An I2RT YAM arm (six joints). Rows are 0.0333 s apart.
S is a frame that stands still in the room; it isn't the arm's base.
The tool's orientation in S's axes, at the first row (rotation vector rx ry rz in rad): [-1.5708, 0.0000, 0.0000]
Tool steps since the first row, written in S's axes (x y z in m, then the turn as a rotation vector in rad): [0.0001, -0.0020, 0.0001, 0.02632, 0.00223, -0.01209]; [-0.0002, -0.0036, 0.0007, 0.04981, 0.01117, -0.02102]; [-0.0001, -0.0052, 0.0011, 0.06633, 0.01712, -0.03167]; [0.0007, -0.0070, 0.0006, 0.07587, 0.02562, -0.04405]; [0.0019, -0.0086, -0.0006, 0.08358, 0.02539, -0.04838]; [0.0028, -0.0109, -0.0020, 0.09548, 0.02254, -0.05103]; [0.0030, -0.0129, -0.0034, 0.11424, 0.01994, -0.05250]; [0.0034, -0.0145, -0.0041, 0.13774, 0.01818, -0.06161]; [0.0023, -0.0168, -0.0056, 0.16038, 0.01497, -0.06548]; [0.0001, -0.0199, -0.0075, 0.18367, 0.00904, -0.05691]
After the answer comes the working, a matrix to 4 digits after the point.
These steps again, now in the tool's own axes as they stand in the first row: [0.0001, -0.0001, -0.0020, 0.02632, 0.01209, 0.00223]; [-0.0002, -0.0007, -0.0036, 0.04981, 0.02102, 0.01117]; [-0.0001, -0.0011, -0.0052, 0.06633, 0.03167, 0.01712]; [0.0007, -0.0006, -0.0070, 0.07587, 0.04405, 0.02562]; [0.0019, 0.0006, -0.0086, 0.08358, 0.04838, 0.02539]; [0.0028, 0.0020, -0.0109, 0.09548, 0.05103, 0.02254]; [0.0030, 0.0034, -0.0129, 0.11424, 0.05250, 0.01994]; [0.0034, 0.0041, -0.0145, 0.13774, 0.06161, 0.01818]; [0.0023, 0.0056, -0.0168, 0.16038, 0.06548, 0.01497]; [0.0001, 0.0075, -0.0199, 0.18367, 0.05691, 0.00904]
The tool's axes in the first row as the columns of a matrix, in S's axes (rounded; the answer above uses it unrounded):
[1.0000, 0.0000, 0.0000]
[0.0000, 0.0000, 1.0000]
[0.0000, -1.0000, 0.0000]

